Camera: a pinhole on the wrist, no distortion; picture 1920 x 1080 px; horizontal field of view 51.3 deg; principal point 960.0 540.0 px. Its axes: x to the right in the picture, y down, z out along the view. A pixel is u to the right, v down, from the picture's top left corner.
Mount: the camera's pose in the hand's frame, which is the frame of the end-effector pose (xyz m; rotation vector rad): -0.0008 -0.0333 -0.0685 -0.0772 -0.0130 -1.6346
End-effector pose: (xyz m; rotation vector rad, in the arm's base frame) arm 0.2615 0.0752 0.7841 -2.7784 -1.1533 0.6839
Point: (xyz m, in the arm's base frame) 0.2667 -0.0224 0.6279
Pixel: outside the picture
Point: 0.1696 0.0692 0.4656
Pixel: 826.7 747.7
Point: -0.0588 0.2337 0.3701
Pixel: 1799.4 751.8
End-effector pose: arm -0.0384 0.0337 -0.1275 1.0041 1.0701 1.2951
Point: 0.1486 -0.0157 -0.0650
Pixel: 723.9 31.6
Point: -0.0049 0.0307 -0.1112
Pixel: 303.6 351.2
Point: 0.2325 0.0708 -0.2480
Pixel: outside the picture
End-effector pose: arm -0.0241 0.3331 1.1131 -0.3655 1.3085 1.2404
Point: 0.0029 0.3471 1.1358
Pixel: 593.6 78.0
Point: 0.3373 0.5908 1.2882
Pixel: 1488.5 69.1
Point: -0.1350 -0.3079 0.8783
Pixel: behind the camera
